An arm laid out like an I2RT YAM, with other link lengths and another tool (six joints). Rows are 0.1 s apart.
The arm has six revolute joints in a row. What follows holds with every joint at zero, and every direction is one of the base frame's. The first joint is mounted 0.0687 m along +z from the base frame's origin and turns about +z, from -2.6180 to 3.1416 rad. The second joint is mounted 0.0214 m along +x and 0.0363 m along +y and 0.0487 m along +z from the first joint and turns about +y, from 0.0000 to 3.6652 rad. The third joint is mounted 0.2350 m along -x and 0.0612 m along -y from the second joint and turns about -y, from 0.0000 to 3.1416 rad. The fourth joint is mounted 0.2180 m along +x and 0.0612 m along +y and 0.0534 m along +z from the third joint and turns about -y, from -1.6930 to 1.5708 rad. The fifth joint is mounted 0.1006 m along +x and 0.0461 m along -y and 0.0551 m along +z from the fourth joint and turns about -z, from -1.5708 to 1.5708 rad. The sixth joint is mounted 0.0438 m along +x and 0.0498 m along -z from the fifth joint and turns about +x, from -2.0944 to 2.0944 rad. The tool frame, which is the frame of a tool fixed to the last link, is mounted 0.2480 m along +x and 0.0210 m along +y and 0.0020 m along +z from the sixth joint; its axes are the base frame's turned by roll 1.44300, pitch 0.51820 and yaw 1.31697 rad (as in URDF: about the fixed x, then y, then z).
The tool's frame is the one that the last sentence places.
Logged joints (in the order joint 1, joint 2, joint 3, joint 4, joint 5, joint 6), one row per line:
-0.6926, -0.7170, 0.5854, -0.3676, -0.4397, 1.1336
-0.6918, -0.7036, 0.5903, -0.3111, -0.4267, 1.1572
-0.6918, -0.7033, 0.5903, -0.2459, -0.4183, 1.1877
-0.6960, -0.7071, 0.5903, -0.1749, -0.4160, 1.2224
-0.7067, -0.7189, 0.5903, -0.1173, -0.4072, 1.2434
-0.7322, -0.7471, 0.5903, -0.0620, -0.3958, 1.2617
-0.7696, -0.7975, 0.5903, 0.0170, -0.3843, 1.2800
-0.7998, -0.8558, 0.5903, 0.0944, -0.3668, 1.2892
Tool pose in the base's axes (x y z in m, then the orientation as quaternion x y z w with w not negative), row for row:
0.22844, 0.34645, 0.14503, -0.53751, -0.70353, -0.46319, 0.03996
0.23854, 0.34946, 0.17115, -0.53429, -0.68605, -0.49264, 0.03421
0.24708, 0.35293, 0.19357, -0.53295, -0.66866, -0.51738, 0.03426
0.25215, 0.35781, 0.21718, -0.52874, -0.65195, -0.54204, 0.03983
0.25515, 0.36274, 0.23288, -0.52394, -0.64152, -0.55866, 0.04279
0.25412, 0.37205, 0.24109, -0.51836, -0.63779, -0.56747, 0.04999
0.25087, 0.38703, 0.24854, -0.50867, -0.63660, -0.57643, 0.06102
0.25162, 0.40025, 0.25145, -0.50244, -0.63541, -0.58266, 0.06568
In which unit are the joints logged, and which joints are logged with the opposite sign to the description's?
The joints are logged in radians. Opposite sign: joint 1, joint 2.
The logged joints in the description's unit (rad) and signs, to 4 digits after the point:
0.6926, 0.7170, 0.5854, -0.3676, -0.4397, 1.1336
0.6918, 0.7036, 0.5903, -0.3111, -0.4267, 1.1572
0.6918, 0.7033, 0.5903, -0.2459, -0.4183, 1.1877
0.6960, 0.7071, 0.5903, -0.1749, -0.4160, 1.2224
0.7067, 0.7189, 0.5903, -0.1173, -0.4072, 1.2434
0.7322, 0.7471, 0.5903, -0.0620, -0.3958, 1.2617
0.7696, 0.7975, 0.5903, 0.0170, -0.3843, 1.2800
0.7998, 0.8558, 0.5903, 0.0944, -0.3668, 1.2892

